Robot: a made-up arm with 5 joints.
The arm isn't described. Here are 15 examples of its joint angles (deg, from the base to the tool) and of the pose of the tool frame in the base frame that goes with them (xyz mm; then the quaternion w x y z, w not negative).
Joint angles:
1: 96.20 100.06 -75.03 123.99 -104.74
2: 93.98 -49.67 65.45 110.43 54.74
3: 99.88 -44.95 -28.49 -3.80 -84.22
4: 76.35 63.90 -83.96 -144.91 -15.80
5: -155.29 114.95 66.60 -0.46 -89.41
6: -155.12 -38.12 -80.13 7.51 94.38
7: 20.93 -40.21 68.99 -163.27 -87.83
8: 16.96 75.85 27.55 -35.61 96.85
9: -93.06 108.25 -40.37 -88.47 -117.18
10: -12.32 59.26 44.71 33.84 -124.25
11: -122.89 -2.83 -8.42 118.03 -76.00
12: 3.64 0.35 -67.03 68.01 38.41
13: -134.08 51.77 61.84 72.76 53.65
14: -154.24 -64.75 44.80 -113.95 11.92
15: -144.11 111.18 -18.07 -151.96 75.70
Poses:
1: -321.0 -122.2 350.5 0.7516 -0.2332 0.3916 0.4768
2: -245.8 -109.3 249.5 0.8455 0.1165 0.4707 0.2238
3: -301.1 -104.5 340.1 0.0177 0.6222 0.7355 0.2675
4: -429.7 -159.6 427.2 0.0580 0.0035 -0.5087 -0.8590
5: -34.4 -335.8 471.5 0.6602 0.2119 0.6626 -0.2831
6: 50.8 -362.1 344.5 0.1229 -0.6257 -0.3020 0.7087
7: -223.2 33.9 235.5 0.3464 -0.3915 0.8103 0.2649
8: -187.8 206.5 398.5 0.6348 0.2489 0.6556 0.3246
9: 235.9 -137.0 656.3 0.8578 -0.4200 -0.2158 -0.2031
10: 13.6 38.2 449.2 0.0113 -0.9544 0.2762 0.1130
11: 116.3 -157.3 570.2 0.0531 -0.4140 -0.8809 -0.2230
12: -124.4 8.1 364.6 0.2401 -0.5989 0.3994 -0.6513
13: 151.1 -269.7 498.6 0.1061 -0.8660 -0.1266 0.4720
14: 101.1 -467.6 498.4 0.1715 -0.8644 0.2911 -0.3723
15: -57.9 -318.7 681.1 0.4202 0.3041 -0.7884 0.3307
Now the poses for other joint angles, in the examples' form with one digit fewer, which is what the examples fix.
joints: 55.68 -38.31 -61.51 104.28 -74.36
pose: -285 -39 372 0.275 0.568 -0.432 0.645
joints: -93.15 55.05 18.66 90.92 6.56
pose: 95 -28 526 0.086 0.313 0.908 -0.264
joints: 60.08 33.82 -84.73 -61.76 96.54
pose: -406 -152 320 0.074 -0.514 0.846 0.126
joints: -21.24 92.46 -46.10 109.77 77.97
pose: -65 8 501 0.192 -0.630 0.568 -0.494
